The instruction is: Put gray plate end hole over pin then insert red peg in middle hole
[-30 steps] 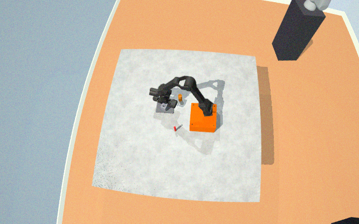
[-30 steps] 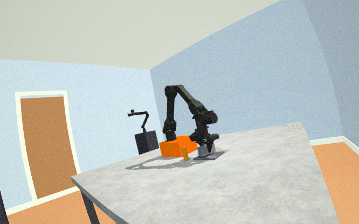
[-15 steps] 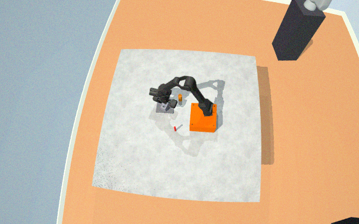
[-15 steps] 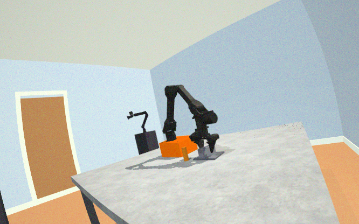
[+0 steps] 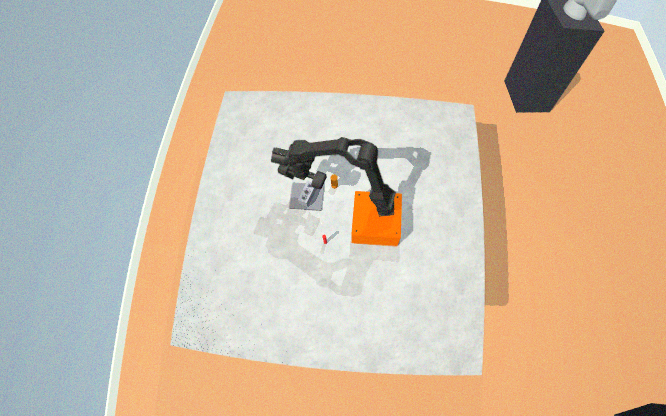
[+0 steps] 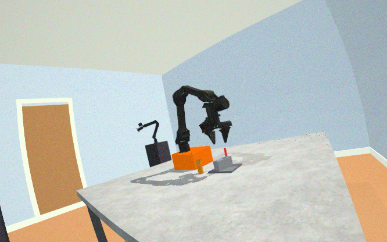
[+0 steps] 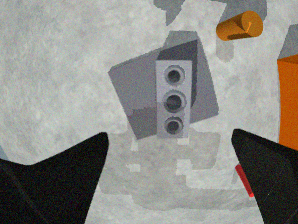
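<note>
My gripper tip is now 70 mm past the red peg, 210 mm to the right of it and 100 mm above it. Also, from my gripper tip: gray base 20 mm to the left, 130 mm below; then gray plate 10 mm behind, 90 mm below.
</note>
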